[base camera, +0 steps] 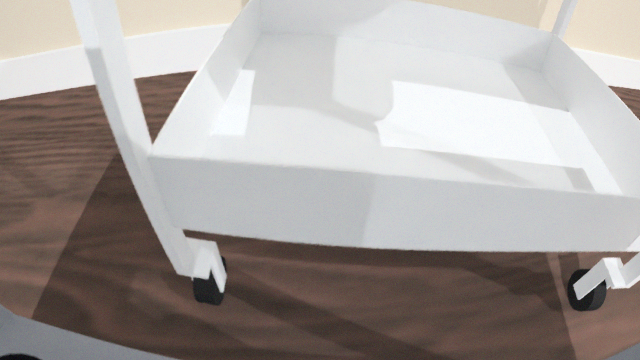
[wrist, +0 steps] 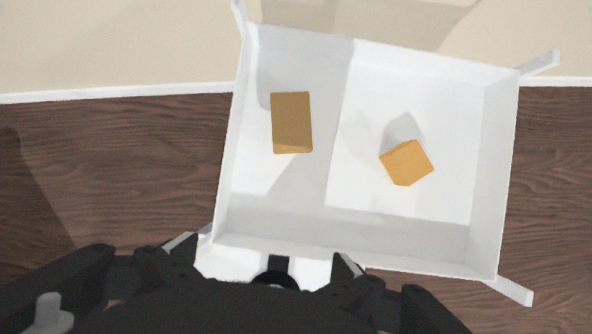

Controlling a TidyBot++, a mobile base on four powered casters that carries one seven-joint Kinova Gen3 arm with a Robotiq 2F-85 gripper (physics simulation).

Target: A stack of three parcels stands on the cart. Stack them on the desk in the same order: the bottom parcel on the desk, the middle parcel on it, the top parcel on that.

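Frame: origin at the arm's base, x right, y ahead, z up, level; metres.
Seen in the pictures: gripper, fingertip midpoint: (wrist: 265, 258).
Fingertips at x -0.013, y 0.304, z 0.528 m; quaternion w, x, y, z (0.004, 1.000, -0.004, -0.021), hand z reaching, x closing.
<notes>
A point is followed by its place in that frame.
A brown box-shaped parcel (wrist: 291, 122) @(x -0.013, y 0.435, z 0.316 m) lies at the left inside the white cart's tray in the wrist view. A smaller orange parcel (wrist: 407, 162) @(x 0.172, y 0.401, z 0.316 m) sits apart from it, turned at an angle, in the right half of the tray. Whether another parcel lies beneath either one cannot be told. The white cart (base camera: 275, 202) @(x -0.025, y 0.241, z -0.226 m) (wrist: 500, 150) @(x 0.325, y 0.444, z 0.313 m) stands by the wall. My gripper (wrist: 265, 258) @(x -0.013, y 0.304, z 0.529 m) is open and empty, its fingers over the cart's near edge in the wrist view, apart from both parcels. The desk does not show in either view.
A cart post (base camera: 112, 100) @(x -0.106, y 0.232, z -0.149 m) rises at the left in the base view, with caster wheels (base camera: 209, 290) @(x -0.093, y 0.237, z -0.356 m) (base camera: 587, 290) @(x 0.309, y 0.246, z -0.356 m) below the tray. Raised corner posts (wrist: 542, 62) @(x 0.329, y 0.566, z 0.369 m) (wrist: 515, 291) @(x 0.327, y 0.241, z 0.367 m) stick out at the cart's right side. The beige wall (wrist: 125, 40) @(x -0.510, y 0.659, z 0.027 m) is behind the cart.
</notes>
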